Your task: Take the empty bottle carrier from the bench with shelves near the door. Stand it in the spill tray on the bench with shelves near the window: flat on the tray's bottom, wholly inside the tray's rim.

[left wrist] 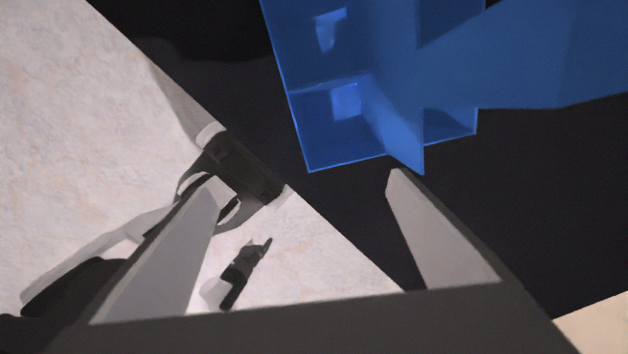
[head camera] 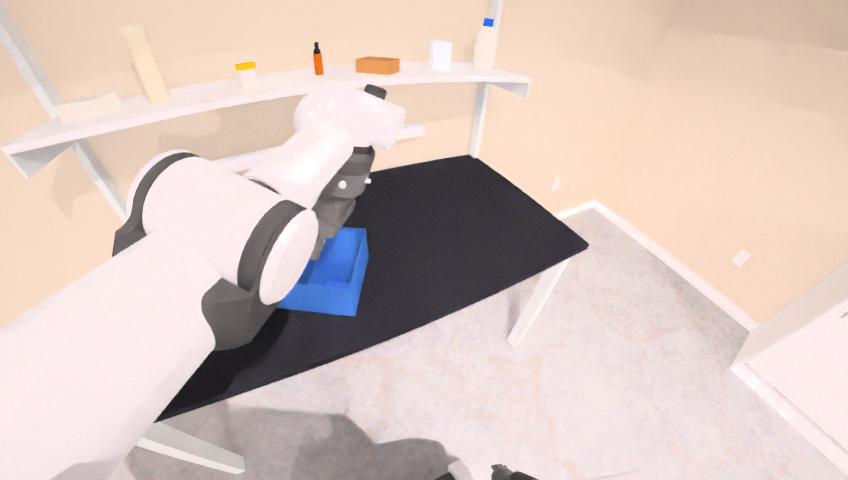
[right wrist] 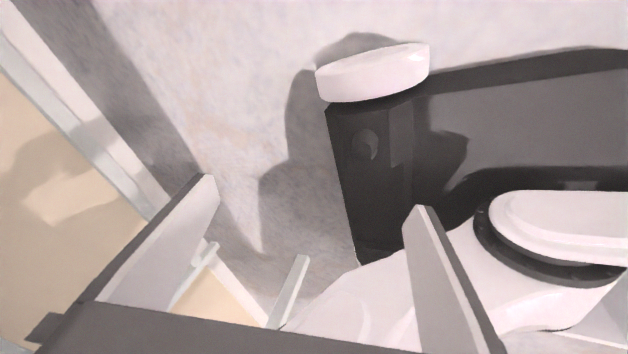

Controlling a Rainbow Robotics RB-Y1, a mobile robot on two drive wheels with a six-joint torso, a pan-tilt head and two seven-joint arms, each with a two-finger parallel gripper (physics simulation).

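Places are measured from the robot's base along level axes (x ahead, y left, z up), in centimetres.
Pixels of known places: left gripper, between the fingertips: (left wrist: 301,189) (head camera: 325,240); right gripper, between the fingertips: (left wrist: 261,240) (right wrist: 311,201); robot's base, origin of its link: (left wrist: 255,162).
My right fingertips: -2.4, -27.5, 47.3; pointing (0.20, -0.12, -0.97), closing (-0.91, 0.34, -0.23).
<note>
For each thing: its top centre in the pictures, then the offset to it from my right fingertips, as dx, dy, dz. "*": a spot on its surface instead. Level surfaces: height alone.
- blue bottle carrier, centre of its top: (head camera: 285,195) +65.5, +27.8, +57.0
- black bench top, height of its surface: dz +29.0
- wall shelf, height of its surface: dz +74.7
- orange block, a spot on its surface: (head camera: 377,65) * +94.6, -3.4, +77.2
- dropper bottle, a spot on its surface: (head camera: 318,61) * +101.1, +12.5, +78.6
- yellow-lidded jar, a spot on its surface: (head camera: 246,77) * +94.9, +32.5, +77.5
- blue-capped bottle, a spot on its surface: (head camera: 484,47) * +101.6, -45.7, +82.6
- bench leg, a spot on its surface: (head camera: 538,303) * +47.5, -57.3, -7.0
The blue bottle carrier (head camera: 326,299) (left wrist: 332,142) stands upright on the black bench top (head camera: 464,237) (left wrist: 560,200). The compartments that show are empty. Its raised handle (left wrist: 505,65) shows large at the upper right of the left wrist view, and my left arm hides part of the carrier in the head view. My left gripper (left wrist: 301,189) is open and empty, above the bench. In the left wrist view the carrier's end panel is just beyond the right-hand fingertip. My right gripper (right wrist: 311,201) is open, away from the carrier. The spill tray does not show.
A wall shelf (head camera: 202,99) behind the bench holds an orange block (head camera: 377,65), a dropper bottle (head camera: 318,61), a yellow-lidded jar (head camera: 246,77), a blue-capped bottle (head camera: 484,47) and other items. A white cabinet (head camera: 803,362) stands at the right. A bench leg (head camera: 538,303) stands under the near right side.
</note>
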